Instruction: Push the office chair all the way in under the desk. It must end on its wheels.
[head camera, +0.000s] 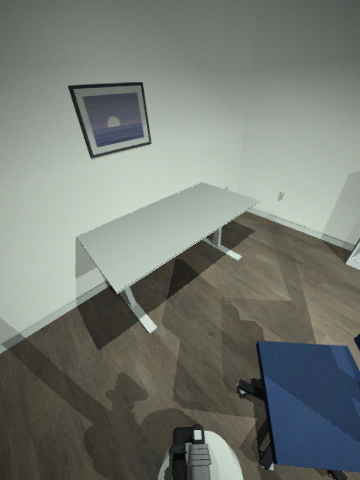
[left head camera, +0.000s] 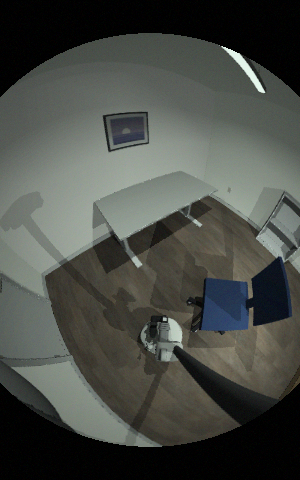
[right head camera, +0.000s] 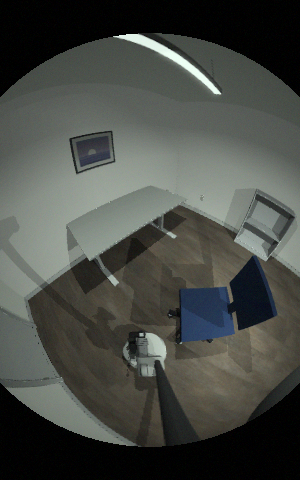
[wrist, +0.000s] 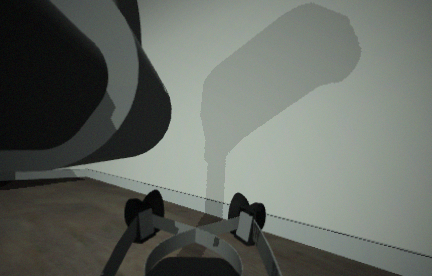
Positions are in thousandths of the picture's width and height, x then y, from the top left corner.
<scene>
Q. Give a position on a desk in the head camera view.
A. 349, 522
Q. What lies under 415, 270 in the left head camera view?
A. A framed picture.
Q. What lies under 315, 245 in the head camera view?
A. A framed picture.
</scene>
